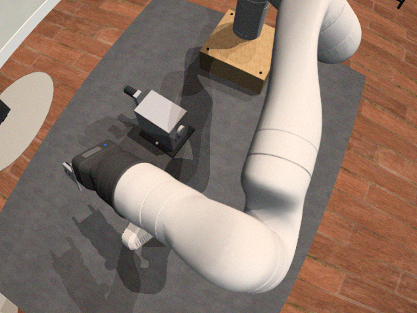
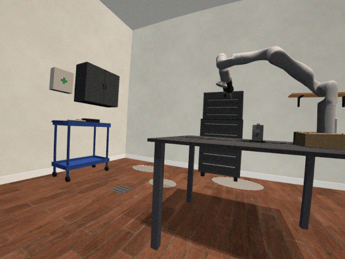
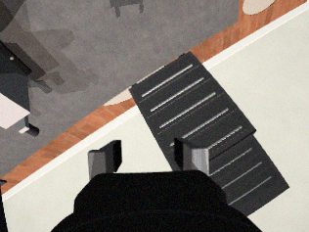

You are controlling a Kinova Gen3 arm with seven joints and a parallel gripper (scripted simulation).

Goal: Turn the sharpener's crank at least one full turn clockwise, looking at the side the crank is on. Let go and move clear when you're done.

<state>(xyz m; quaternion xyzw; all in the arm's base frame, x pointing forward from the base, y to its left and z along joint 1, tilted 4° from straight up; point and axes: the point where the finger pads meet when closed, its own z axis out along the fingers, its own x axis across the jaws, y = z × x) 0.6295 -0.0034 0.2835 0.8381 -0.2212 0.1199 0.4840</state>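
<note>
The dark handle lies 240 mm behind my hand, 140 mm to the right of it and 220 mm below it.
</note>
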